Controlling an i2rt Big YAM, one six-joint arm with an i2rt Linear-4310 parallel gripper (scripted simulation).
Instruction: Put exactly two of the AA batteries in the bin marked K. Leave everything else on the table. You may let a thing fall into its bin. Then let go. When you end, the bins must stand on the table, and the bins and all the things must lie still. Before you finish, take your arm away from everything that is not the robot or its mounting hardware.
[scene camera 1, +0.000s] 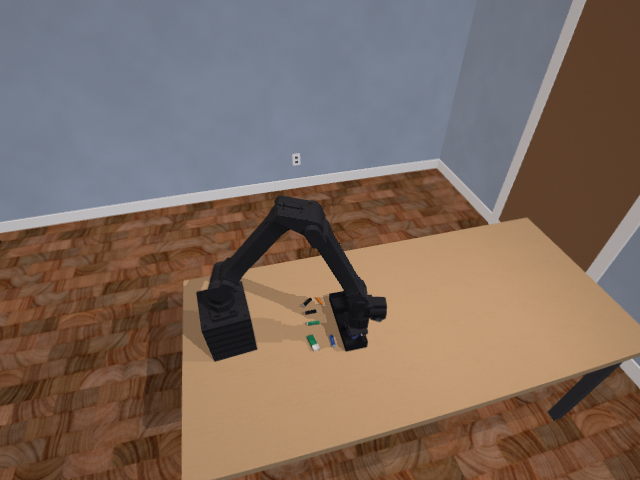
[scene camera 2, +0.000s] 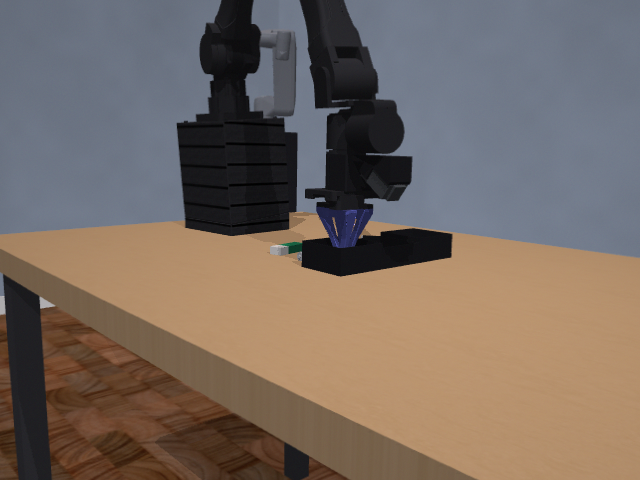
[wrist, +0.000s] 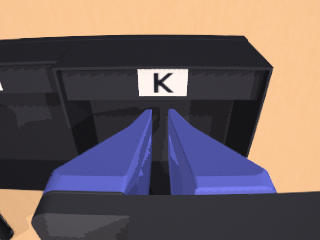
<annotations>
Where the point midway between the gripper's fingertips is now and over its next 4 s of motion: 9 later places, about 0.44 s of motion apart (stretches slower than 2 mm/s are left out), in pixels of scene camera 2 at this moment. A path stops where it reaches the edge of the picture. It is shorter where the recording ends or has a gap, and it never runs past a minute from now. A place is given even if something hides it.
My gripper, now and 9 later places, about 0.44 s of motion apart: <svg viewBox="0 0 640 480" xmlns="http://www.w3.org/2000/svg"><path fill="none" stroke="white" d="M343 257L343 251L343 239L344 218L343 220L365 218L385 217L385 232L384 250L383 252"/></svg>
</annotations>
